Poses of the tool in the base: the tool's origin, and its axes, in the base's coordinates. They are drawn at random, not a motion.
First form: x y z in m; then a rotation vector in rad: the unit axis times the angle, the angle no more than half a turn.
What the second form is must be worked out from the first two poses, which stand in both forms.
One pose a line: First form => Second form
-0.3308, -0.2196, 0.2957, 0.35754, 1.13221, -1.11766 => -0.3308, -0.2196, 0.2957, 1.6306, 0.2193, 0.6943, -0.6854
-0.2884, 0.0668, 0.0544, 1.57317, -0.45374, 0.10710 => -0.2884, 0.0668, 0.0544, 1.6408, 0.9588, -0.2765, 0.0653
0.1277, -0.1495, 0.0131, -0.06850, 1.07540, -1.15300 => 0.1277, -0.1495, 0.0131, 1.5782, -0.0434, 0.6814, -0.7306
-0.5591, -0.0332, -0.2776, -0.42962, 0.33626, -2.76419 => -0.5591, -0.0332, -0.2776, 2.8175, -0.1525, 0.1193, -0.9811
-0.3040, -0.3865, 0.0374, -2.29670, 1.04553, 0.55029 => -0.3040, -0.3865, 0.0374, 2.5828, -0.8892, 0.4048, 0.2131
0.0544, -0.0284, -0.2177, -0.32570, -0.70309, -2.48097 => 0.0544, -0.0284, -0.2177, 2.5992, -0.1253, -0.2705, -0.9545
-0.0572, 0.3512, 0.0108, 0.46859, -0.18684, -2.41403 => -0.0572, 0.3512, 0.0108, 2.4662, 0.1900, -0.0758, -0.9789
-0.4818, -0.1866, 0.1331, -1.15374, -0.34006, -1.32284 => -0.4818, -0.1866, 0.1331, 1.7879, -0.6453, -0.1902, -0.7399
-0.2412, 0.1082, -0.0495, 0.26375, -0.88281, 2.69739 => -0.2412, 0.1082, -0.0495, 2.8504, 0.0925, -0.3097, 0.9463
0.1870, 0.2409, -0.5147, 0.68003, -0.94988, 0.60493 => 0.1870, 0.2409, -0.5147, 1.3155, 0.5169, -0.7220, 0.4598
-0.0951, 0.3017, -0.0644, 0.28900, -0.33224, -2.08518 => -0.0951, 0.3017, -0.0644, 2.1312, 0.1356, -0.1559, -0.9784
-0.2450, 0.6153, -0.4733, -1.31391, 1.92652, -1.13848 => -0.2450, 0.6153, -0.4733, 2.5950, -0.5063, 0.7424, -0.4387
